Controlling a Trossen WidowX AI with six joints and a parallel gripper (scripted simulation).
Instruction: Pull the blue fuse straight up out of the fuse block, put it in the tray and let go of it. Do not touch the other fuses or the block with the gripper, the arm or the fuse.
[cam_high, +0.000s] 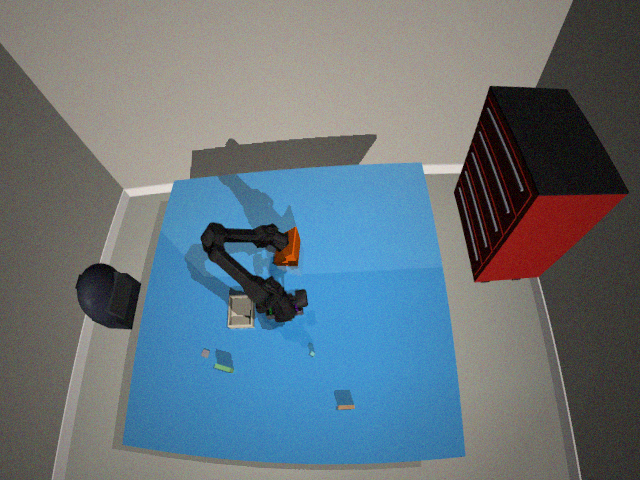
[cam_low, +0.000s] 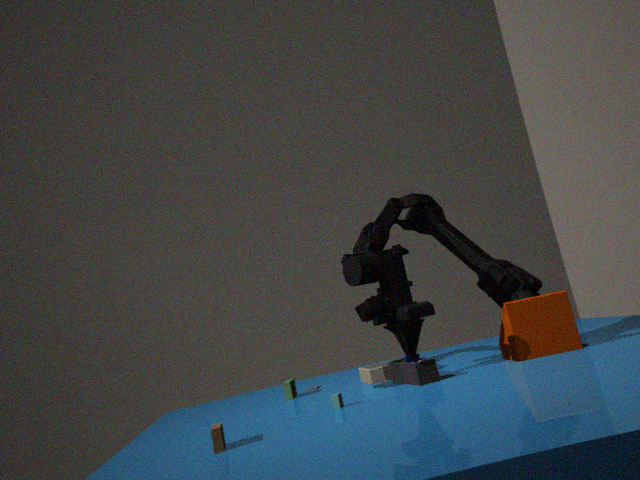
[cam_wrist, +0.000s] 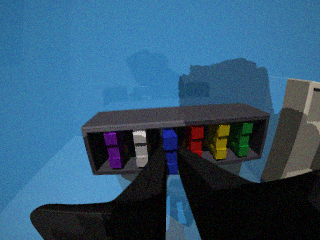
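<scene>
My gripper tip is 20 mm past the beige tray, 190 mm to the left of it and 40 mm above it. Also, from my gripper tip: blue fuse 10 mm below.
</scene>
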